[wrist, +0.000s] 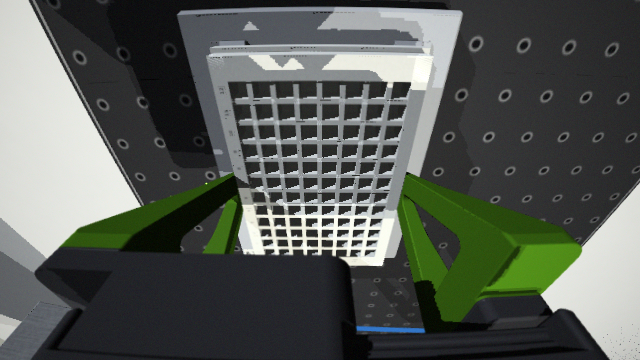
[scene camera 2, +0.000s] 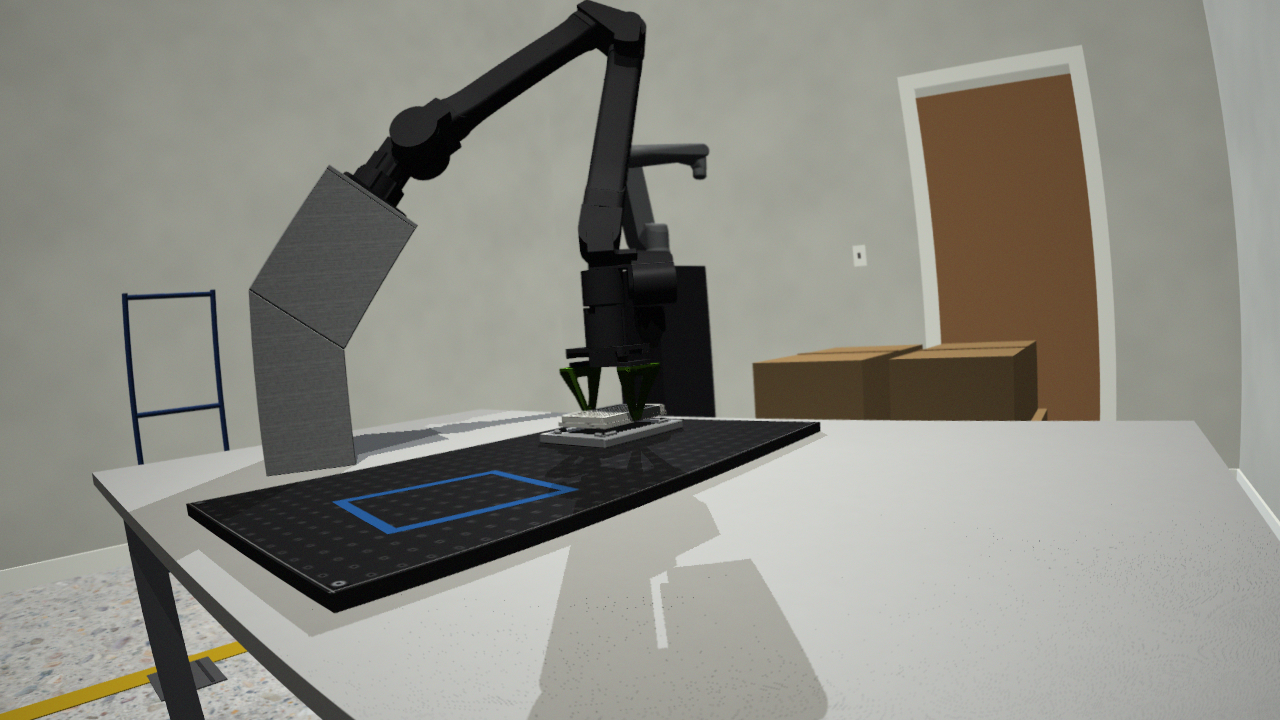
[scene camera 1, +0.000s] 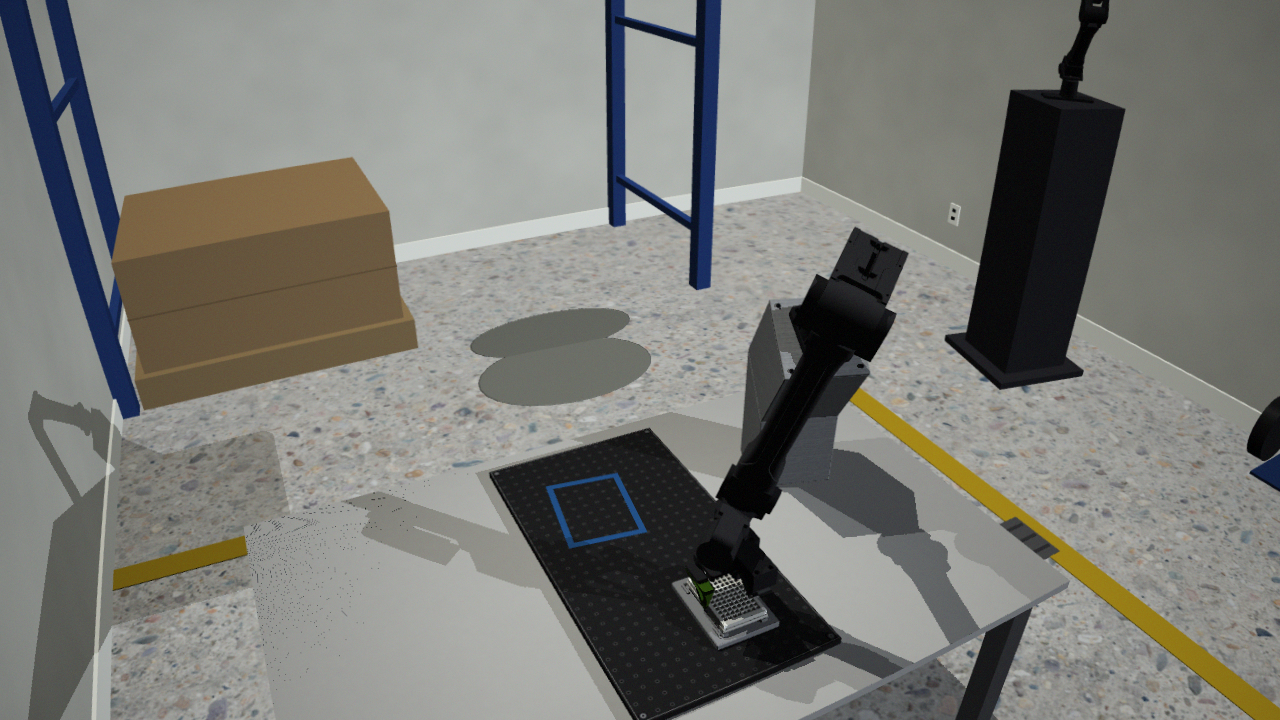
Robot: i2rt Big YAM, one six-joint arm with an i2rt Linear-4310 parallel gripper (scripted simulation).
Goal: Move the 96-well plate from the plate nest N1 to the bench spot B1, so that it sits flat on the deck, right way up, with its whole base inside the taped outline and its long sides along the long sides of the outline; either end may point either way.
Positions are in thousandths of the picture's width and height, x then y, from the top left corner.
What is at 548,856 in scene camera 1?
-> A grey plate nest N1.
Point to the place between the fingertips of the gripper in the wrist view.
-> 501,501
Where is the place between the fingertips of the gripper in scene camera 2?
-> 479,583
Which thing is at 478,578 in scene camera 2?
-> A white 96-well plate.
